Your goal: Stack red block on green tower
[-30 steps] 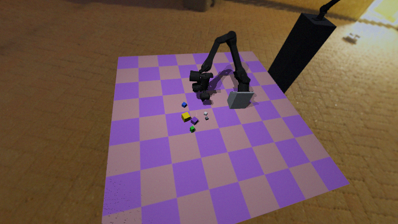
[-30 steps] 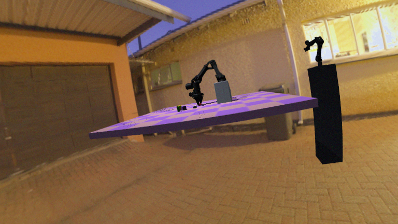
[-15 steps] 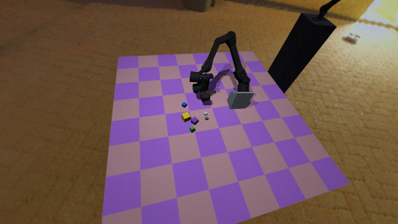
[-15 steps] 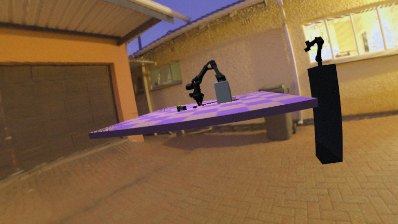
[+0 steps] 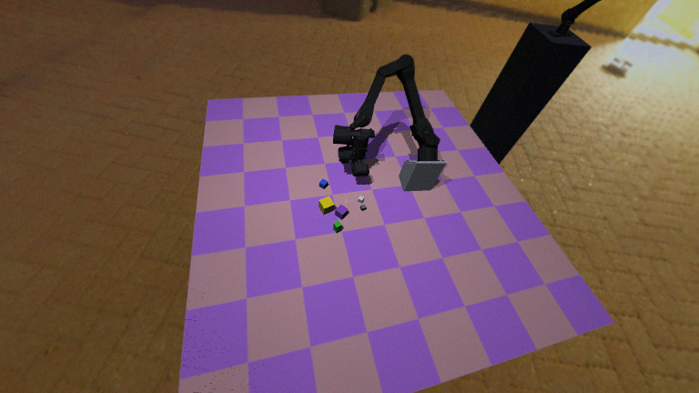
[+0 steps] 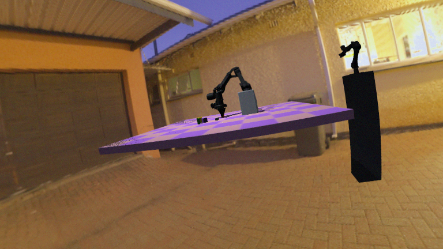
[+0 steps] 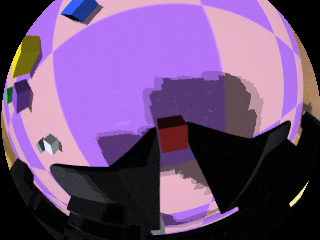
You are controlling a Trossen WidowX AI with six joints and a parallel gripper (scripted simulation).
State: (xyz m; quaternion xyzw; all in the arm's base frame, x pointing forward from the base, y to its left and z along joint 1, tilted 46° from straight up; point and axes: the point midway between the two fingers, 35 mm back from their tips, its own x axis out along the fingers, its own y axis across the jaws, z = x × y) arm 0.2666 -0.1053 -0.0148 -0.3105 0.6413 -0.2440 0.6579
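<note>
Right now my gripper tip is 70 mm short of the dark purple block, 210 mm to the right of it and 10 mm below it. From my gripper tip the other things lie so: red block: right at my gripper tip; small blue block: 130 mm ahead, 80 mm to the left, 10 mm above; yellow block: 120 mm ahead, 190 mm to the left, 10 mm above.
</note>
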